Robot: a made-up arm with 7 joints.
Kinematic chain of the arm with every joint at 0, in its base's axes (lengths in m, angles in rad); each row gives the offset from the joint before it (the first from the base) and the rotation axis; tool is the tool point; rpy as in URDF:
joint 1: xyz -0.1 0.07 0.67 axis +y
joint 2: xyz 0.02 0 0.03 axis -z
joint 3: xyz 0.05 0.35 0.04 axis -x
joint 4: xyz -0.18 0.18 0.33 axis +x
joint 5: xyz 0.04 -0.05 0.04 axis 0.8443 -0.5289 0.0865
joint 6: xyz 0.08 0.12 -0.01 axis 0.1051 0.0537 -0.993
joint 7: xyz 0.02 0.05 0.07 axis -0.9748 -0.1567 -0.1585
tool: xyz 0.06 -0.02 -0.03 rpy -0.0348 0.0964 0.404
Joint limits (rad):
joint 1: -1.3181..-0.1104
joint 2: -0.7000..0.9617
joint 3: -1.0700..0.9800
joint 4: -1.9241..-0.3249
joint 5: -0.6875..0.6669
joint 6: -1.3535..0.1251
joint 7: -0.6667..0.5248
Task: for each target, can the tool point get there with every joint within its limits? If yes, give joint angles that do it. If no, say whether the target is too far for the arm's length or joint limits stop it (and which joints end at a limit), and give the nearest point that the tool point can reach.
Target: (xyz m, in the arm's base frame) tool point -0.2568 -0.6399 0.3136
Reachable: no: joint limits stop it (at a limit: joint 1, joint 2, joint 3, joint 4, joint 5, joint 6, joint 7) | nearest point -0.3674 0.1586 0.5968 | short by 0.854 m
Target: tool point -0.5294 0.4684 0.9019
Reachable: yes | joints -0.7712 -0.4783 -0.7666 -1.5275 0.3307 -0.4101 0.2238
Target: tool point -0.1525 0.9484 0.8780
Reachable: yes | joints -1.0511 0.1635 0.6770 -0.4497 0.3899 -0.8341 -0.3036
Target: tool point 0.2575 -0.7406 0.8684
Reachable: no: joint limits stop it (at a limit: joint 1, joint 2, joint 3, joint 4, joint 5, joint 6) | nearest point 0.0319 0.0934 0.9564 | short by 0.868 m
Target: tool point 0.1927 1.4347 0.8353
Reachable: no: too far | nearest point 0.1049 1.0040 0.7993 | short by 0.441 m
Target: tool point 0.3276 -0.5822 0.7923
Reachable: no: joint limits stop it (at a limit: joint 1, joint 2, joint 3, joint 4, joint 5, joint 6, joint 7) | nearest point 0.0319 0.0934 0.9561 | short by 0.755 m
